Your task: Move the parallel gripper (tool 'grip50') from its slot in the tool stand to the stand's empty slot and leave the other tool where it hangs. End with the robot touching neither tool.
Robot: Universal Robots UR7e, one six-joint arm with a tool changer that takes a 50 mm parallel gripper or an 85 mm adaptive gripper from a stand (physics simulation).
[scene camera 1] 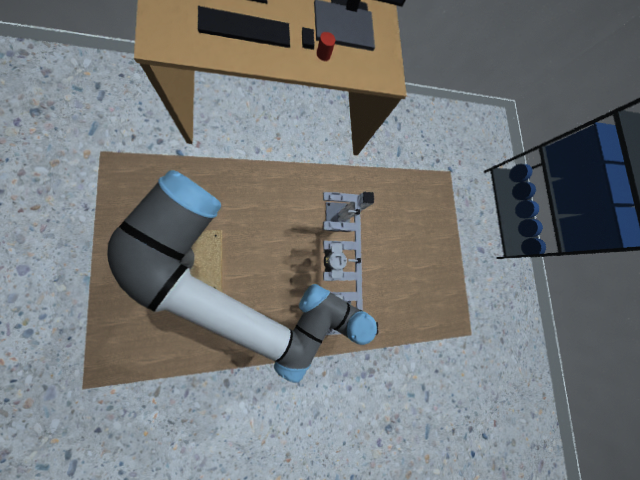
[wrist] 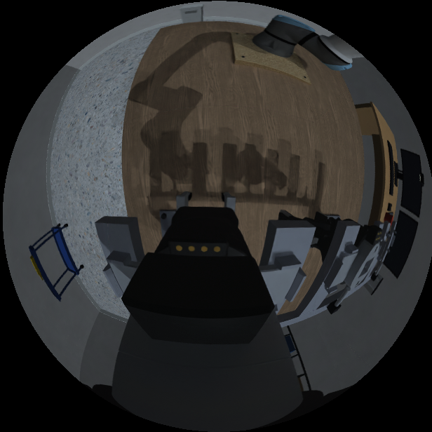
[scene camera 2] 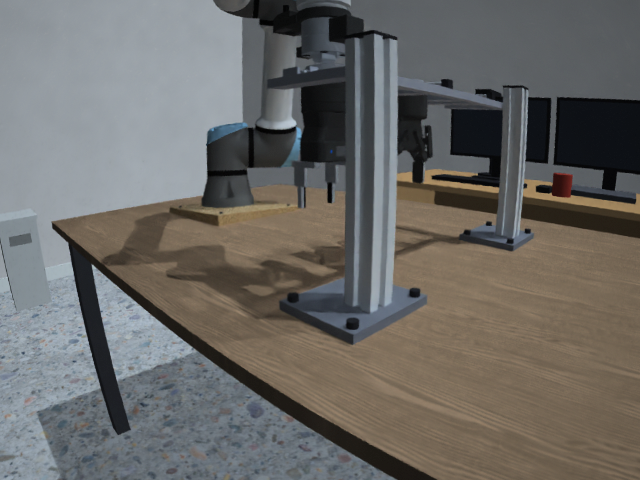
Scene:
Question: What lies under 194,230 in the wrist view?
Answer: A parallel gripper.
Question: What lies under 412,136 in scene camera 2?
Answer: An adaptive gripper.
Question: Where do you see an adaptive gripper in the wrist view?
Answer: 355,266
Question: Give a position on a tool stand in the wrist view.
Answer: At 313,302

